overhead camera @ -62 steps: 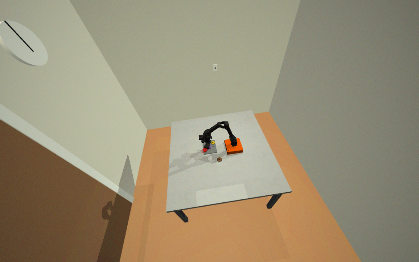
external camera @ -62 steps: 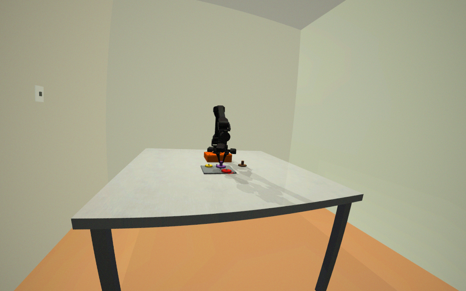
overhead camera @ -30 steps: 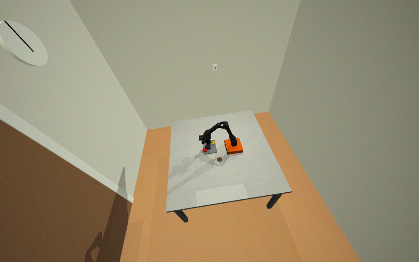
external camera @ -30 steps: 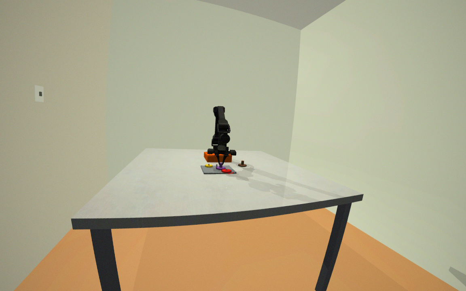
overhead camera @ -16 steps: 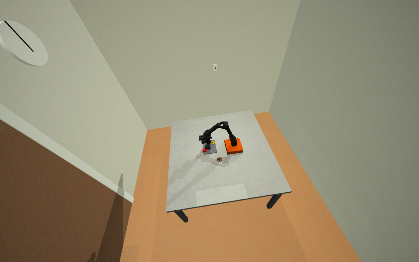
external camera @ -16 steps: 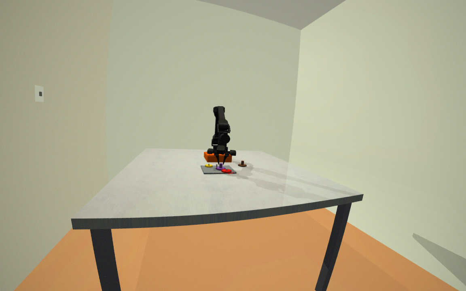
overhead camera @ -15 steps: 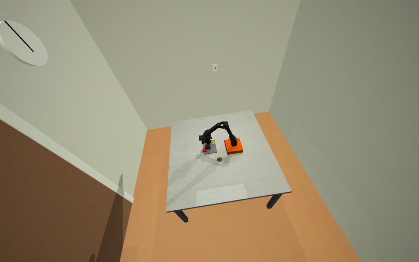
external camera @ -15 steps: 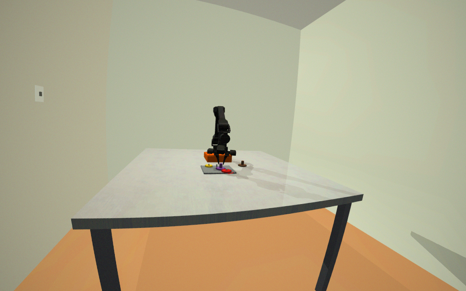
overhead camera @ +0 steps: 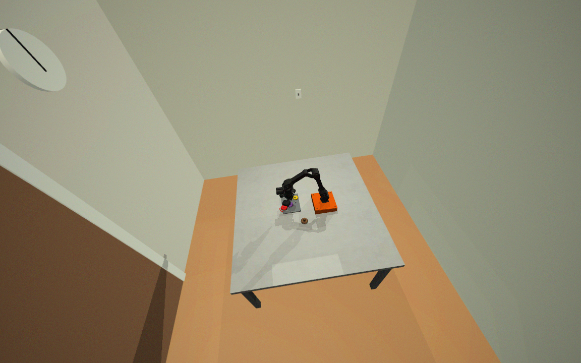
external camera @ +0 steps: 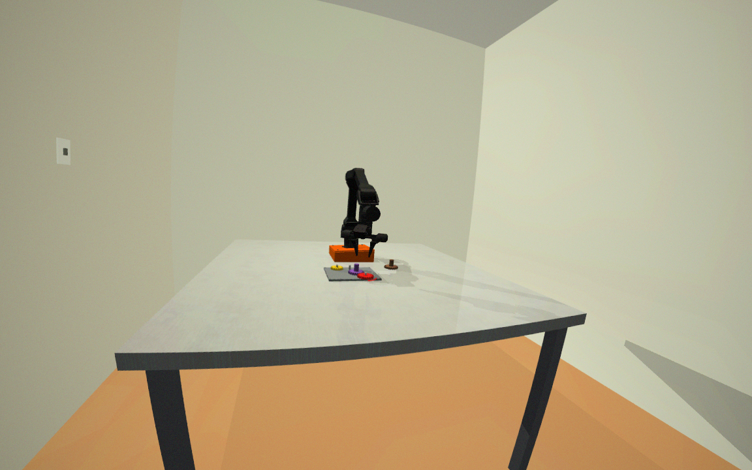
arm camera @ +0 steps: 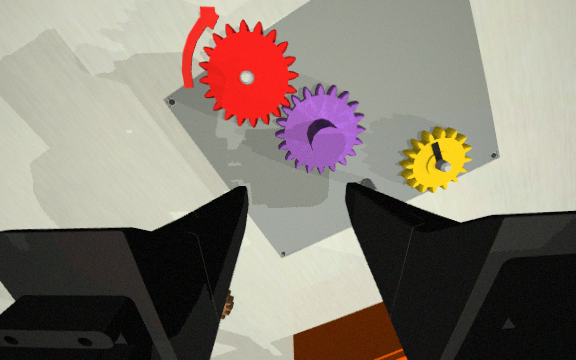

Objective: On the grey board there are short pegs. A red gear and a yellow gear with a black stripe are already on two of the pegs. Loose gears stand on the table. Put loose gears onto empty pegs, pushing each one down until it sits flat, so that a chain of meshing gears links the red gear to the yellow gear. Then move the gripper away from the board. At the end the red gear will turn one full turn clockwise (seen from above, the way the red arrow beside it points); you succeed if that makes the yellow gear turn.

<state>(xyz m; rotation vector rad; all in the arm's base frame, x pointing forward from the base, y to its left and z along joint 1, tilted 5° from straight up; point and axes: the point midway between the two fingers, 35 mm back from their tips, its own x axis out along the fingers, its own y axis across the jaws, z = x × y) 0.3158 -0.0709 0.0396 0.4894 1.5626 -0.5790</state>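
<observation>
Now: gripper tip 70 mm past the brown gear, 190 mm to the right of it and 60 mm above it. Also, from my gripper tip: purple gear 30 mm to the right, 60 mm below; then red gear 60 mm ahead, 10 mm to the right, 60 mm below; then red arrow 100 mm ahead, 70 mm below.
</observation>
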